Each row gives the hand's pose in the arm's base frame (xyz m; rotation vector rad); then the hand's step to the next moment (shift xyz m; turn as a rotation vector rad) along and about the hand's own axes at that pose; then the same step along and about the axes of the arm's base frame.
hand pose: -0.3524 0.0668 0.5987 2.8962 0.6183 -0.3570
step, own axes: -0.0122 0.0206 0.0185 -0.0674 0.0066 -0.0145
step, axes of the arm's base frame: -0.0058 -0.0270 -0.0124 -0.0541 -0.0287 0.0324
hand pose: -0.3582 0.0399 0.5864 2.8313 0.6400 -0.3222
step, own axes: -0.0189 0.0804 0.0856 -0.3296 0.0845 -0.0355
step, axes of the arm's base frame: 0.0051 -0.1006 -0.0633 -0.2471 -0.1956 0.1332
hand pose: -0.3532 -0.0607 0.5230 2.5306 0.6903 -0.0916
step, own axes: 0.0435 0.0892 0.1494 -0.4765 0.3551 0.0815
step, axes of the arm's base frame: 0.0916 -0.1199 -0.0970 -0.2339 -0.5207 0.1844
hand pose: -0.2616 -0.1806 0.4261 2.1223 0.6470 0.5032
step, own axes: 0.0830 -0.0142 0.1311 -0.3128 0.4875 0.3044
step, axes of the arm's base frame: 0.1344 -0.0220 -0.0757 0.0544 -0.6250 0.1860
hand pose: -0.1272 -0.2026 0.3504 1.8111 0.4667 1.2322
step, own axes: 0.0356 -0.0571 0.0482 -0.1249 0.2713 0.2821
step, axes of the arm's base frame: 0.0673 0.0349 -0.0332 0.1515 -0.3637 0.1163
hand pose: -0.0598 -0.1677 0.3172 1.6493 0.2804 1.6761
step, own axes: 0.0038 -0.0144 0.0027 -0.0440 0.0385 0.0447
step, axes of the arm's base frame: 0.0080 0.0114 -0.0058 0.0228 -0.0699 -0.0029
